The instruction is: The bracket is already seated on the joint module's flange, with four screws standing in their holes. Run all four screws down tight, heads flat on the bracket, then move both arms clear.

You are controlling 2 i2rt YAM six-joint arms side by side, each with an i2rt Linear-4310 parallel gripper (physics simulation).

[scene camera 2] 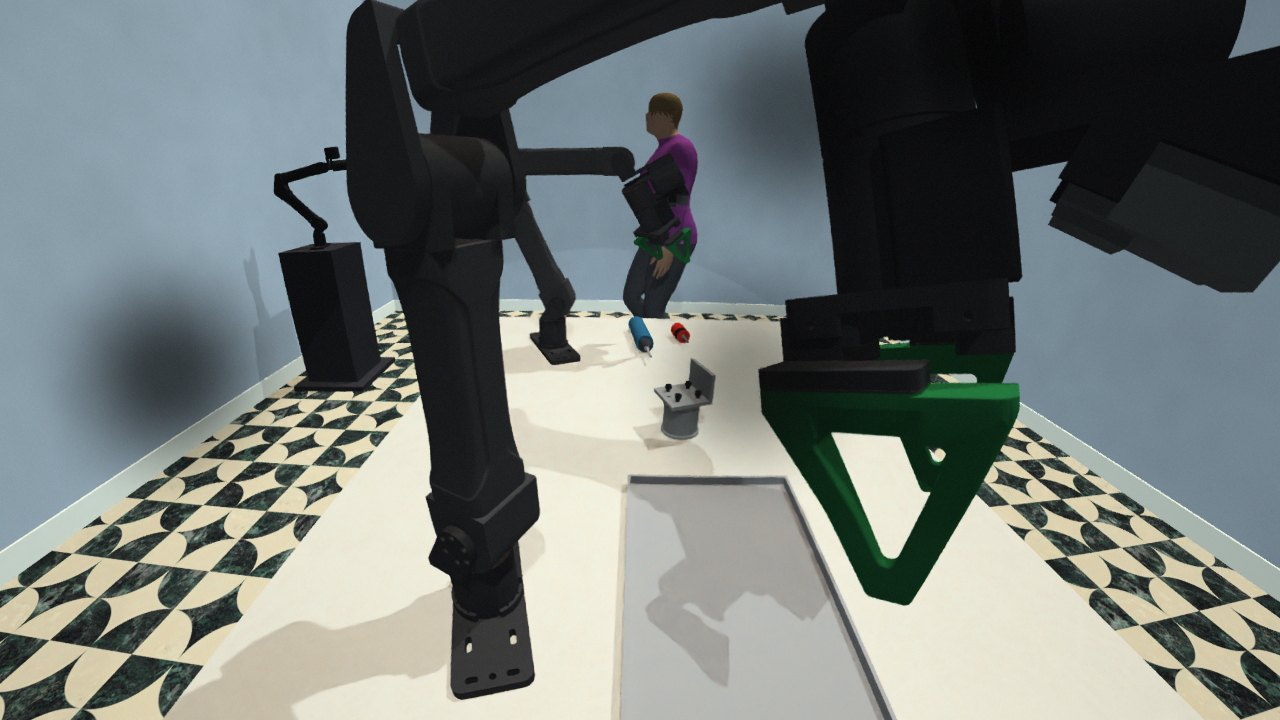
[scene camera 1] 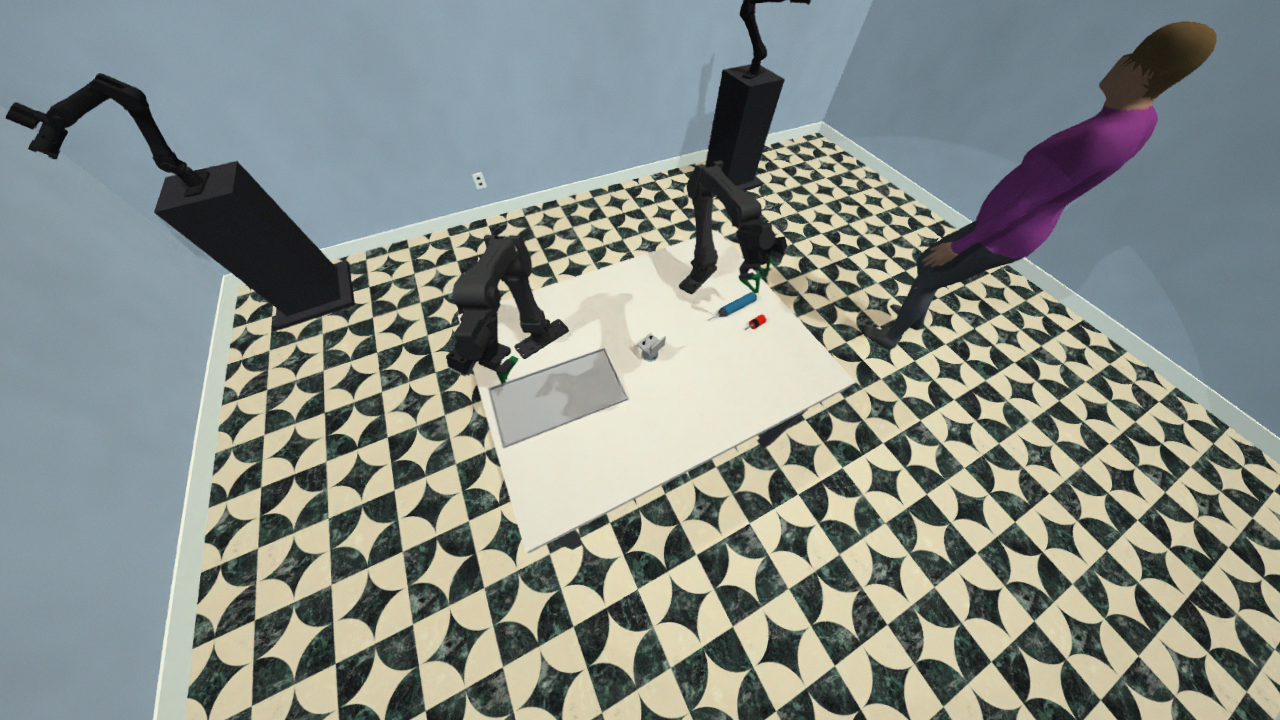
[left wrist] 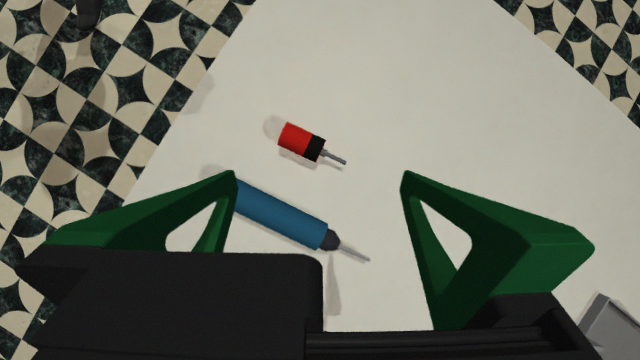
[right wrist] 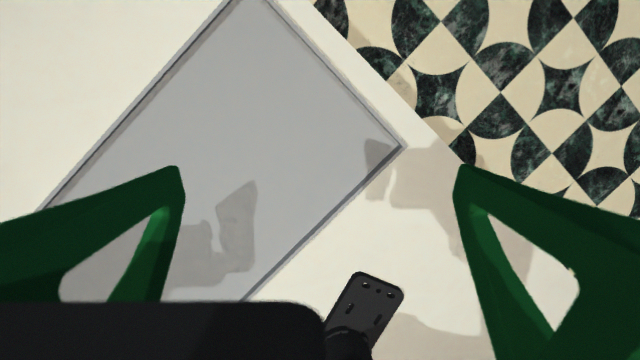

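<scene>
The joint module stands on the table with the bracket on top. Four dark screws stand in the bracket's holes, their heads raised above its plate in scene camera 2. A blue screwdriver and a short red driver lie on the table. My left gripper is open and empty above the blue screwdriver; one finger hides its handle end in the left wrist view. My right gripper is open and empty beside the tray.
A shallow grey tray lies on the table near my right arm. A person in purple stands beyond the table edge near my left arm. Two dark pedestals carrying other arms stand by the wall.
</scene>
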